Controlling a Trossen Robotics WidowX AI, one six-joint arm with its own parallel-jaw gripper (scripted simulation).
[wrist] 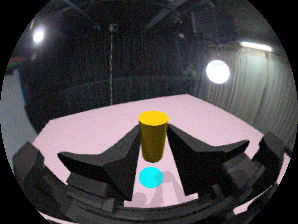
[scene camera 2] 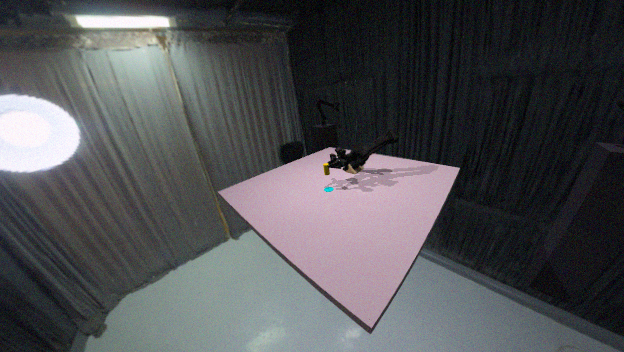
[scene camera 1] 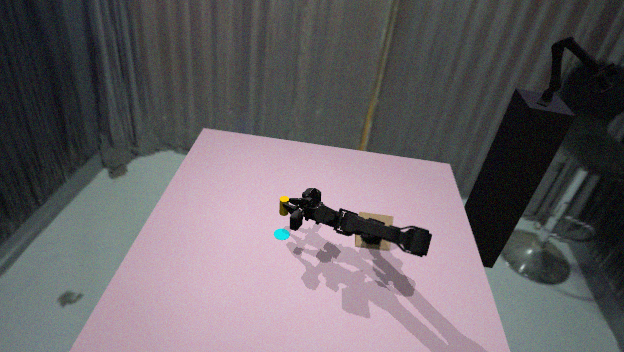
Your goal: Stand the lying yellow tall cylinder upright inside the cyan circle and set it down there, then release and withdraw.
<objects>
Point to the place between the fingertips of my gripper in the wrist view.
At 153, 127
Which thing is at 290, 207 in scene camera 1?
My gripper.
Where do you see a yellow tall cylinder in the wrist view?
152, 124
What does my gripper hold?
A yellow tall cylinder.
</objects>
